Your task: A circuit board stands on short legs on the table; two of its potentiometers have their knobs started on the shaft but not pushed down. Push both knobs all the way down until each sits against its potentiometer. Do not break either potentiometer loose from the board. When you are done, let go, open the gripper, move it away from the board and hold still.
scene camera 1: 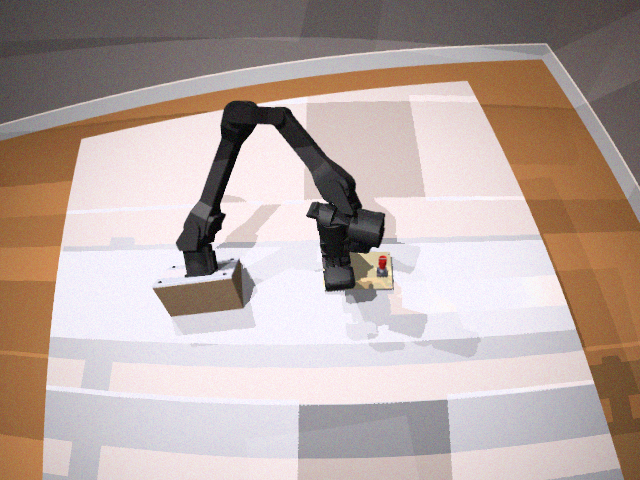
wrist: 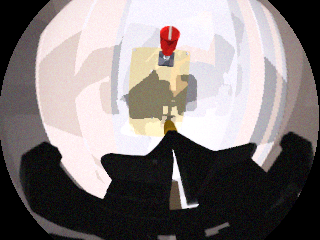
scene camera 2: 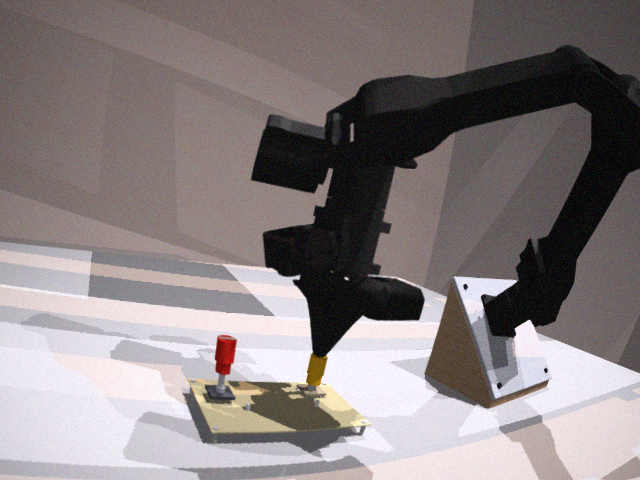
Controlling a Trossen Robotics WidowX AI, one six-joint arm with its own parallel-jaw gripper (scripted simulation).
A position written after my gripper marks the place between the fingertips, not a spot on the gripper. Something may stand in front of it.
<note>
In view: my gripper (scene camera 2: 318, 355).
My gripper also shows in scene camera 1 (scene camera 1: 336, 269) and in the wrist view (wrist: 171, 133).
</note>
